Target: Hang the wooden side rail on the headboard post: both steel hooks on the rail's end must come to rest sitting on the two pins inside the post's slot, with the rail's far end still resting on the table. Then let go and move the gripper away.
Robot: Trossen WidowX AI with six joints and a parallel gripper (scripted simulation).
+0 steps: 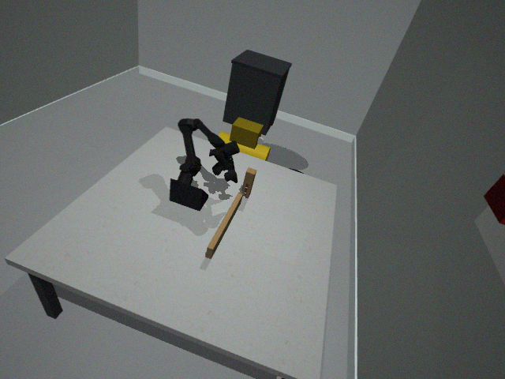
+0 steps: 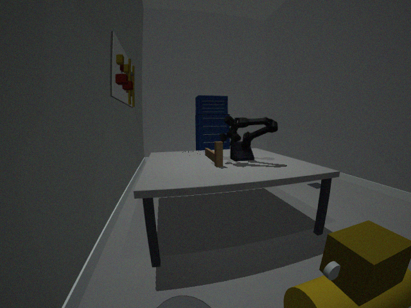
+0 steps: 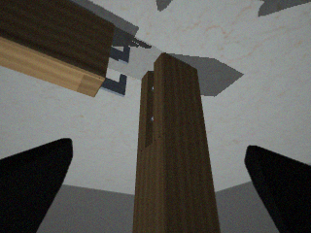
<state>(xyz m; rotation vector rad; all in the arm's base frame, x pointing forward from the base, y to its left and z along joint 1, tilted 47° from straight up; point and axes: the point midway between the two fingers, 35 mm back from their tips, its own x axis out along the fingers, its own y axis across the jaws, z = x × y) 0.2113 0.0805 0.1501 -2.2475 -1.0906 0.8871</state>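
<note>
Right now the headboard post is 70 mm ahead of my gripper tip, 60 mm to the left of it and 60 mm below it.
</note>
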